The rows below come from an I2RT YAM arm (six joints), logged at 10 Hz.
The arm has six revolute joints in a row. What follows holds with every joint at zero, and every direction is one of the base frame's. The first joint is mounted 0.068 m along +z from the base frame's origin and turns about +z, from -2.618 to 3.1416 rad. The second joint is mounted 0.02 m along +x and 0.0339 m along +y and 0.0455 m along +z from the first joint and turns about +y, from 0 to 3.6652 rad. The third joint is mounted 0.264 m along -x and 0.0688 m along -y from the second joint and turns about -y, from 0 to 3.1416 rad. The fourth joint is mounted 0.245 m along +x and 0.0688 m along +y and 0.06 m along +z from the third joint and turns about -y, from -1.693 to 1.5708 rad. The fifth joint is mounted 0.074 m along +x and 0.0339 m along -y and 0.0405 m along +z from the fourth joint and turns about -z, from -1.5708 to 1.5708 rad. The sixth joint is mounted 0.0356 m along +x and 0.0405 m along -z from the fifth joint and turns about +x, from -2.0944 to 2.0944 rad. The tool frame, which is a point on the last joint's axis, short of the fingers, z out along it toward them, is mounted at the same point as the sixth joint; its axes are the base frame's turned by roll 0, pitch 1.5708 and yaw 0 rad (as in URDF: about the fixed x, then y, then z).
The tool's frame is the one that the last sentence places.
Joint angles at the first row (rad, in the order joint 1, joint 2, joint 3, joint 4, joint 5, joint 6):
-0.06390, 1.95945, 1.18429, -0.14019, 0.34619, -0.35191
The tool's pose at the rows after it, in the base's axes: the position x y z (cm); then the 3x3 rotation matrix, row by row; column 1 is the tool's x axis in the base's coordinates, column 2 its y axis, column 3 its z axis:
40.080 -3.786 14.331; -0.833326 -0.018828 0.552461; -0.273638 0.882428 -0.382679; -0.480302 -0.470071 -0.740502
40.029 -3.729 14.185; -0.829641 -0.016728 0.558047; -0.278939 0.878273 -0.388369; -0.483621 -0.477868 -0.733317
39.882 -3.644 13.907; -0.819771 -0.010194 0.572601; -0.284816 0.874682 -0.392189; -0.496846 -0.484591 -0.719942
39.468 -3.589 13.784; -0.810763 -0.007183 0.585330; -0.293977 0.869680 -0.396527; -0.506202 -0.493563 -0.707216
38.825 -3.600 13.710; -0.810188 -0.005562 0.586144; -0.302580 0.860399 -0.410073; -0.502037 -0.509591 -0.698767
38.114 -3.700 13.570; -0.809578 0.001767 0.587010; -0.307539 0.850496 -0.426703; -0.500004 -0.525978 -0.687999
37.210 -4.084 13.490; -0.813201 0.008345 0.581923; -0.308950 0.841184 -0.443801; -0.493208 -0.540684 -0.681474
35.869 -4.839 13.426; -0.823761 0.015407 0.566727; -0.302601 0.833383 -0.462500; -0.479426 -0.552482 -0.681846
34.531 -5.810 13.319; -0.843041 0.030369 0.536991; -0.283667 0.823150 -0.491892; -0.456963 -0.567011 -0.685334
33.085 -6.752 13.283; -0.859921 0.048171 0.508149; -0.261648 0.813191 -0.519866; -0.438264 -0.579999 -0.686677
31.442 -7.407 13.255; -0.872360 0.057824 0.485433; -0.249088 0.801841 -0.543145; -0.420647 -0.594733 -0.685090
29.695 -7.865 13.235; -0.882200 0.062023 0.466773; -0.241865 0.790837 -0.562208; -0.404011 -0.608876 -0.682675
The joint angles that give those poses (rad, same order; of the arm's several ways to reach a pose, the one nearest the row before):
-0.06351, 1.95982, 1.17969, -0.12988, 0.35421, -0.35495
-0.06160, 1.95984, 1.16982, -0.11084, 0.36107, -0.35992
-0.05933, 1.95793, 1.14729, -0.06961, 0.36564, -0.36451
-0.05818, 1.94497, 1.11603, -0.03224, 0.37022, -0.37404
-0.05819, 1.92587, 1.08164, -0.00970, 0.38471, -0.38625
-0.06047, 1.90642, 1.04276, 0.01965, 0.40112, -0.39693
-0.07114, 1.88086, 1.00041, 0.04140, 0.41295, -0.41104
-0.09403, 1.84311, 0.94624, 0.05400, 0.41943, -0.42744
-0.12380, 1.80954, 0.90012, 0.05244, 0.43545, -0.43927
-0.15545, 1.77100, 0.85127, 0.05245, 0.44995, -0.44995
-0.18216, 1.72371, 0.79214, 0.05971, 0.46253, -0.46712
-0.20619, 1.67029, 0.72844, 0.06846, 0.47207, -0.48772

